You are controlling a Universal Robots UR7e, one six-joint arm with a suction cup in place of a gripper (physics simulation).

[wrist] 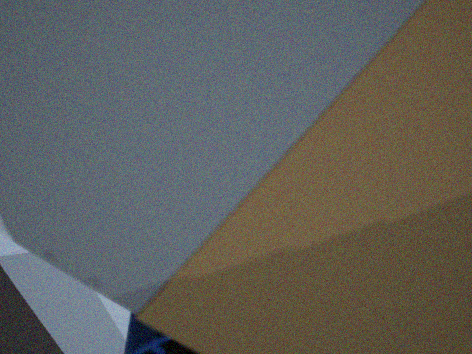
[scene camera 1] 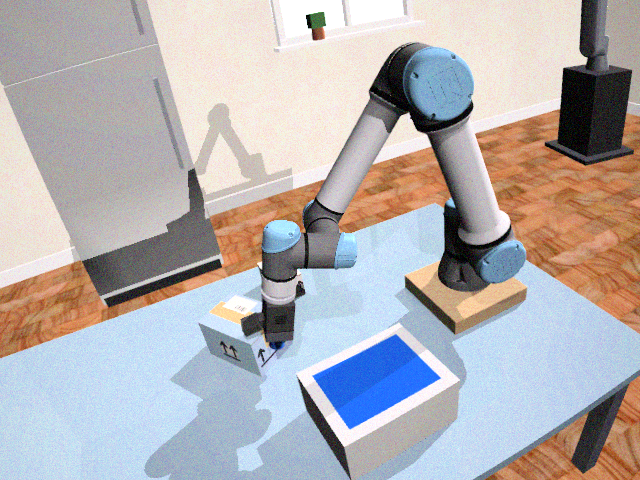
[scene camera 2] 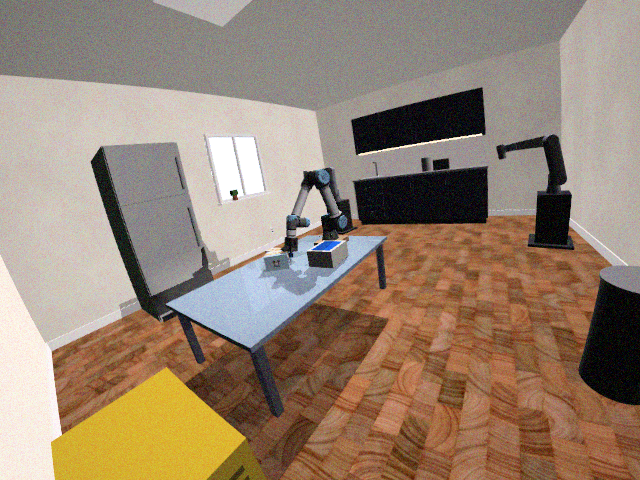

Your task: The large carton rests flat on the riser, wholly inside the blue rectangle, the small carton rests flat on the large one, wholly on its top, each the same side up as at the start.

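A grey-white carton (scene camera 1: 230, 350) (scene camera 2: 275, 261) with arrow marks on its side, and tan tape and a white label on top, stands on the table left of the riser. My suction cup (scene camera 1: 276, 345) (scene camera 2: 290, 254) (wrist: 148, 345) sits low at the carton's right end and holds nothing. The white riser (scene camera 1: 409, 424) (scene camera 2: 328, 259) carries the blue rectangle (scene camera 1: 375, 378) (scene camera 2: 326, 246), with nothing on it.
The arm stands on a wooden base (scene camera 1: 466, 300) at the table's (scene camera 1: 509, 362) back right. A grey fridge (scene camera 1: 128, 143) stands behind the table on the left. A yellow box (scene camera 2: 151, 429) is on the floor in the second scene view.
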